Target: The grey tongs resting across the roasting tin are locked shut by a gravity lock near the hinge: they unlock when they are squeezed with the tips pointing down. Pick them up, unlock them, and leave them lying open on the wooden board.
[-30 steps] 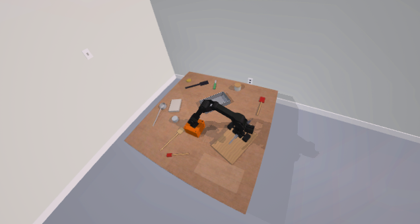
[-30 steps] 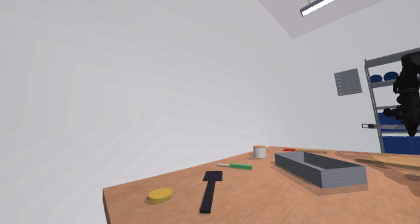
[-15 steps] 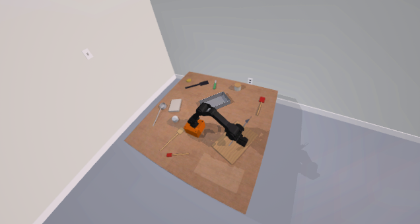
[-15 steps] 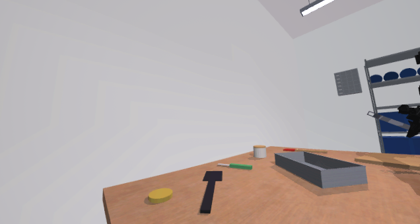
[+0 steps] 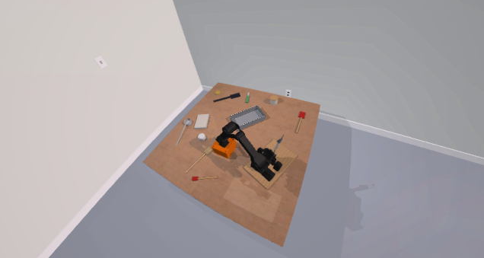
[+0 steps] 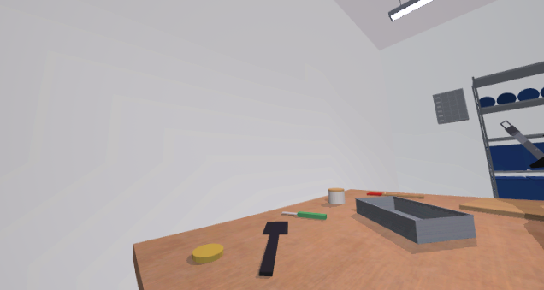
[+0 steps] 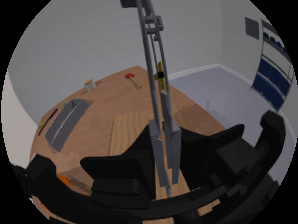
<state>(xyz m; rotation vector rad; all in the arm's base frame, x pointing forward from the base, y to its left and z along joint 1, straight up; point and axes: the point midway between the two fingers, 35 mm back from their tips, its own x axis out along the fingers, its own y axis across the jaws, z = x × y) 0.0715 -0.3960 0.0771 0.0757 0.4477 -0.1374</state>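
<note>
Right now the wooden board is 30 mm to the left of my gripper tip and 150 mm below it. Round my gripper tip: grey roasting tin (270 mm ahead, 440 mm to the left, 130 mm below); then red spatula (530 mm ahead, 150 mm below); then jar (620 mm ahead, 340 mm to the left, 120 mm below).
</note>
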